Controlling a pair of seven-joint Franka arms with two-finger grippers.
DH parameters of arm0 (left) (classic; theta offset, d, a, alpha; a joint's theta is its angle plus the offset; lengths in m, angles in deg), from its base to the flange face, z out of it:
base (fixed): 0 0 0 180
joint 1: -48.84 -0.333 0 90
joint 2: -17.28 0 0 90
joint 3: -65.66 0.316 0.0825 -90
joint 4: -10.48 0 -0.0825 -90
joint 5: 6.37 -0.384 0 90
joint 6: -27.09 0 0.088 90
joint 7: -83.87 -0.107 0 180
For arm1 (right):
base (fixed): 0 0 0 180
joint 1: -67.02 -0.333 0 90
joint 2: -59.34 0 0 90
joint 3: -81 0.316 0.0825 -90
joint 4: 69.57 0 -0.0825 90
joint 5: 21.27 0.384 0 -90
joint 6: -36.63 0 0.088 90
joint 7: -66.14 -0.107 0 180
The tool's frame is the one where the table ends.
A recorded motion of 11 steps. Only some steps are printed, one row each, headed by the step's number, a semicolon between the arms.
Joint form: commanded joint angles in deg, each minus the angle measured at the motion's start. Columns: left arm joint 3, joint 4, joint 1, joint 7, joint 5, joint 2, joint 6; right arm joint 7, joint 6, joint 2, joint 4, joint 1, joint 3, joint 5.
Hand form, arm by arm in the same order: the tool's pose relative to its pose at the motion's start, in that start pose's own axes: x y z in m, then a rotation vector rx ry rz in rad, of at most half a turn. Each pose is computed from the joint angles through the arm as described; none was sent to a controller.
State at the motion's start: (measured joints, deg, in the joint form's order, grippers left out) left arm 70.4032 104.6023 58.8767 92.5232 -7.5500 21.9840 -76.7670; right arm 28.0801 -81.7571 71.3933 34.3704 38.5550 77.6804 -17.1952
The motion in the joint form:
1: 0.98 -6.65 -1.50 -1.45 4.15 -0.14 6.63; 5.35 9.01 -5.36 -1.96 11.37 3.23 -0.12
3: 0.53 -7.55 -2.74 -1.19 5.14 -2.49 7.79; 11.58 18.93 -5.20 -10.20 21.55 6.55 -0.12
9: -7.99 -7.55 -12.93 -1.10 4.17 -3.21 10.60; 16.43 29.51 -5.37 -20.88 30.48 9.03 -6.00
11: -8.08 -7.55 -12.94 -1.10 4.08 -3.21 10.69; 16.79 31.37 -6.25 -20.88 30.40 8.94 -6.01
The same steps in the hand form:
1: 0.0008 -0.0196 -0.0467 -0.0662 -0.0059 -0.0291; 0.0337 0.0791 -0.0643 -0.0048 -0.0236 0.0410
3: -0.0092 -0.0289 -0.0772 -0.0906 0.0279 -0.0478; 0.0681 0.1386 -0.1207 -0.0076 -0.0494 0.0427
9: -0.0159 -0.0492 -0.0797 -0.0723 -0.0064 -0.0756; 0.0882 0.2102 -0.2001 -0.0921 -0.0049 0.0578
11: -0.0161 -0.0486 -0.0796 -0.0708 -0.0079 -0.0741; 0.0806 0.2120 -0.2064 -0.0996 -0.0207 0.0528

